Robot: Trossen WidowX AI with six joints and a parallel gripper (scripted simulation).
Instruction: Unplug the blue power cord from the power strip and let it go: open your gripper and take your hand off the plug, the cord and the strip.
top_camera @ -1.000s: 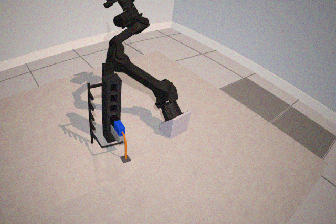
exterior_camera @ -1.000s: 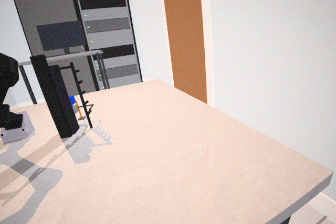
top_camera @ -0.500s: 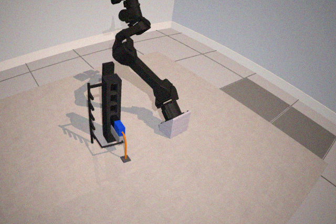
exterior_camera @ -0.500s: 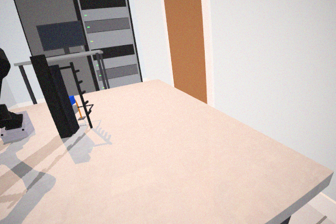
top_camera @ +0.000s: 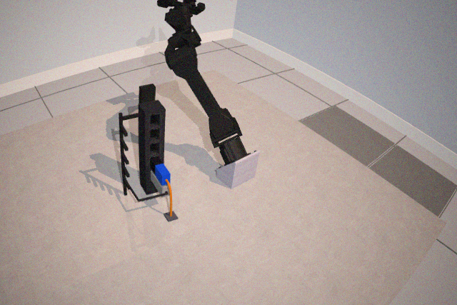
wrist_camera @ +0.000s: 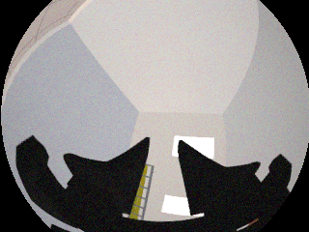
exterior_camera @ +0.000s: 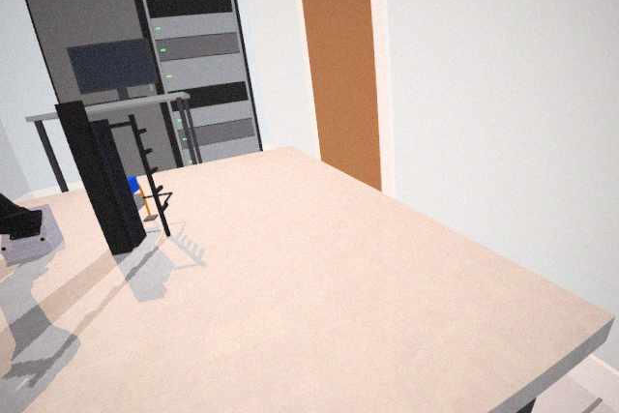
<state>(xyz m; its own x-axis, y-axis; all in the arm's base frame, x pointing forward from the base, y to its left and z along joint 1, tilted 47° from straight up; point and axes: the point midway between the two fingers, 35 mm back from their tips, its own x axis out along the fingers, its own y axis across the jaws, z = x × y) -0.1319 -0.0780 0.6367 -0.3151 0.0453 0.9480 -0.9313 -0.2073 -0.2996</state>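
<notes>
Right now my gripper tip is 510 mm to the right of the blue plug, 380 mm short of it and 350 mm above it.
</notes>
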